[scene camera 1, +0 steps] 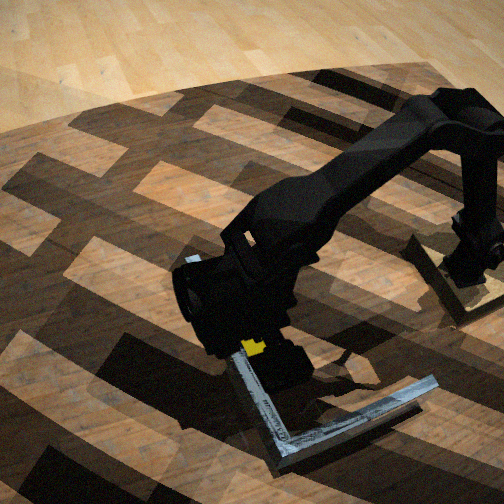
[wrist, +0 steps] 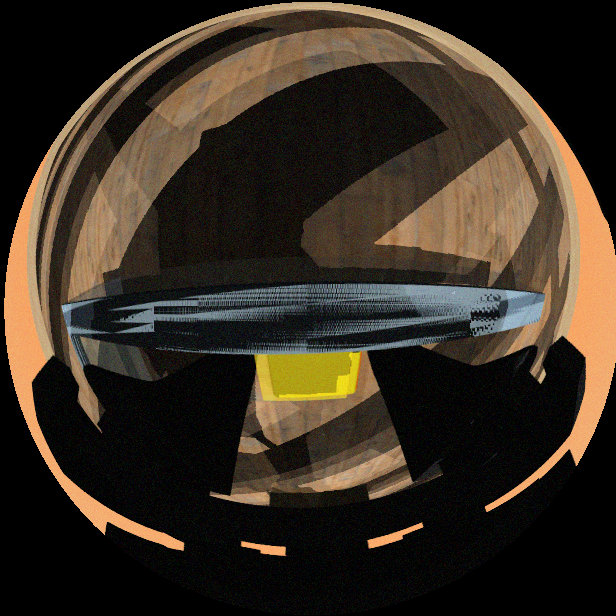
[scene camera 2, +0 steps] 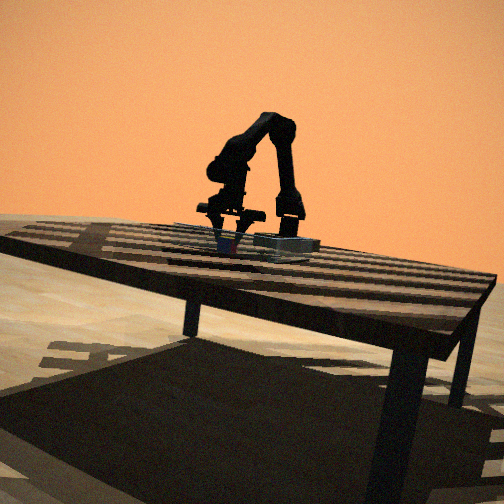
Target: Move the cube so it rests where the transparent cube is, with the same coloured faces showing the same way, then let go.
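Note:
The cube (scene camera 1: pixel 253 346) (scene camera 2: pixel 226 245) (wrist: pixel 304 376) rests on the table beside the inner side of a grey L-shaped bracket (scene camera 1: pixel 310 440) (wrist: pixel 298 316). Its top face is yellow, and scene camera 2 shows blue and red side faces. My gripper (scene camera 1: pixel 256 354) (scene camera 2: pixel 228 235) (wrist: pixel 310 370) points straight down over the cube, with its fingers open and standing on either side of it. I cannot make out the transparent cube apart from the real one. The arm hides most of the cube in scene camera 1.
The arm's base stands on a small plate (scene camera 1: pixel 465 300) (scene camera 2: pixel 287 244) at the right. The table (scene camera 1: pixel 100 150) (scene camera 2: pixel 350 300) has a striped wooden top and dark shadow patches. Its front edge shows in scene camera 2.

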